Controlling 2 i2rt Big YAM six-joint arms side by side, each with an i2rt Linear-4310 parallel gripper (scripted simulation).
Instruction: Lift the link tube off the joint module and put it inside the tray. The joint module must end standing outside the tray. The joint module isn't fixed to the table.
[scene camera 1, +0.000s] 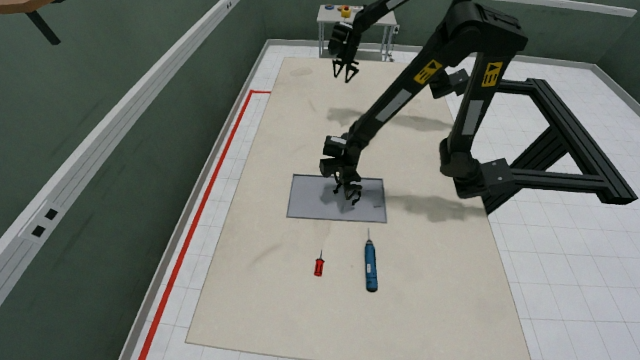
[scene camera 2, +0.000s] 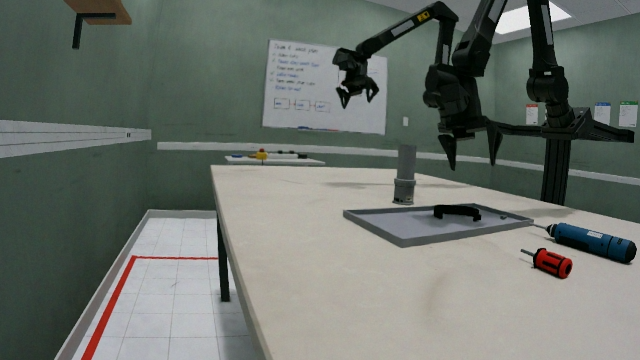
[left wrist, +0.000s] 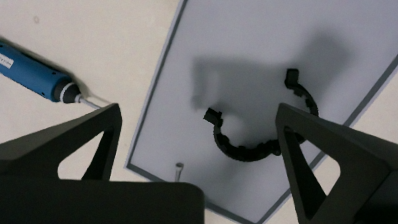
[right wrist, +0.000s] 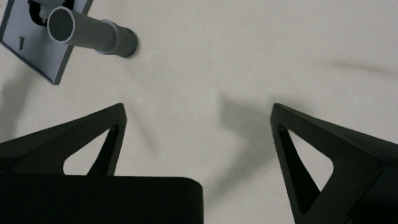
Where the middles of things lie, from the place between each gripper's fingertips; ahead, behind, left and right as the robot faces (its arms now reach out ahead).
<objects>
The grey link tube (right wrist: 104, 36) is 27 cm to the right of my left hand (scene camera 2: 472, 168) and 2 cm below it. From my left hand the other things lie so: black curved clamp (left wrist: 241, 154) 3 cm behind, 7 cm to the right, 12 cm below; then tray (scene camera 2: 402, 223) 2 cm ahead, 4 cm to the right, 13 cm below.
Now: the grey link tube 24 cm to the left of my right hand (scene camera 2: 355, 105), 18 cm below it and 6 cm behind it. The rest, counted from my right hand: black curved clamp: 44 cm to the left, 27 cm below, 9 cm behind; then tray: 47 cm to the left, 28 cm below, 4 cm behind.
</objects>
